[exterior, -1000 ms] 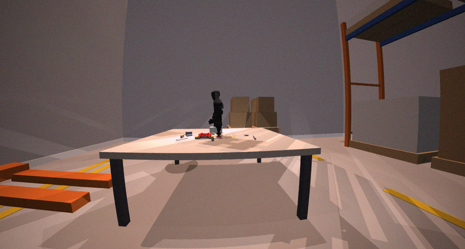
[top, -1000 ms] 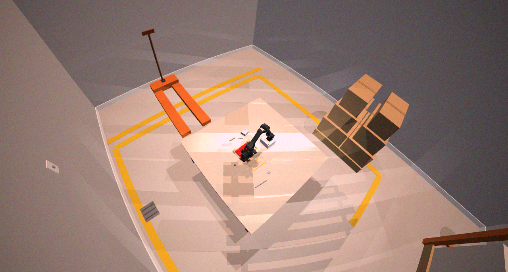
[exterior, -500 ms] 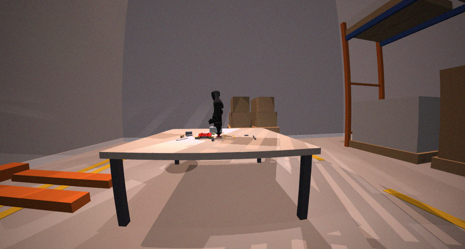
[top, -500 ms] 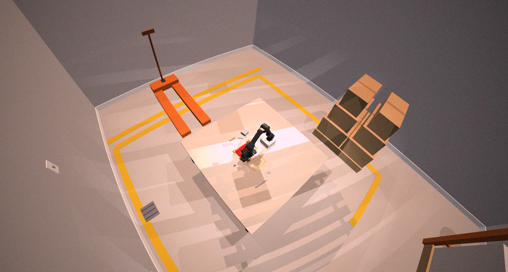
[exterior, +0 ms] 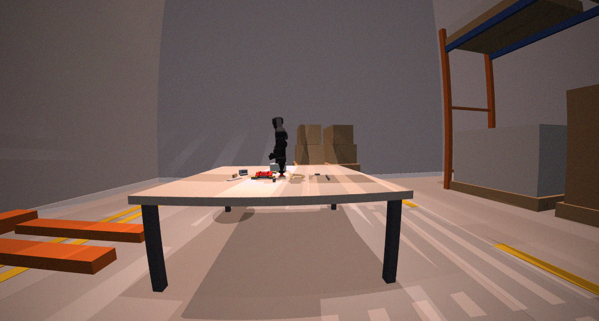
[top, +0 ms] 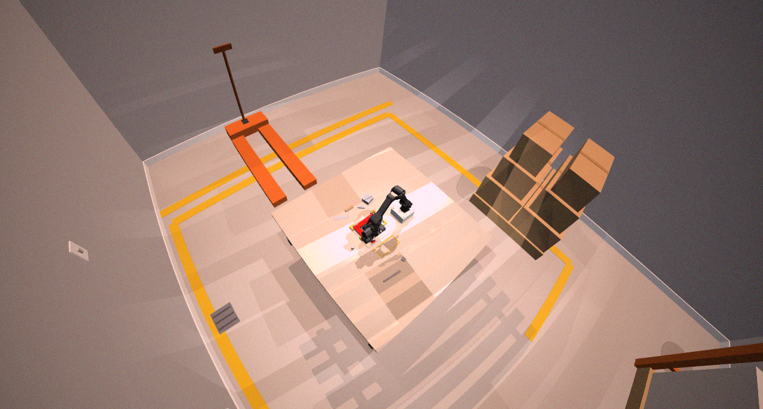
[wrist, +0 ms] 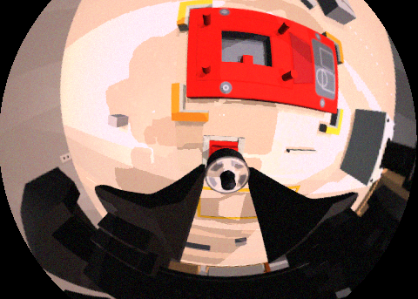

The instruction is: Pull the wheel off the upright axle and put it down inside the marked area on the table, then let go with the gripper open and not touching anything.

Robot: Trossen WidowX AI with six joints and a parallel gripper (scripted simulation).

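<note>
My gripper tip is now right at the wheel.
</note>
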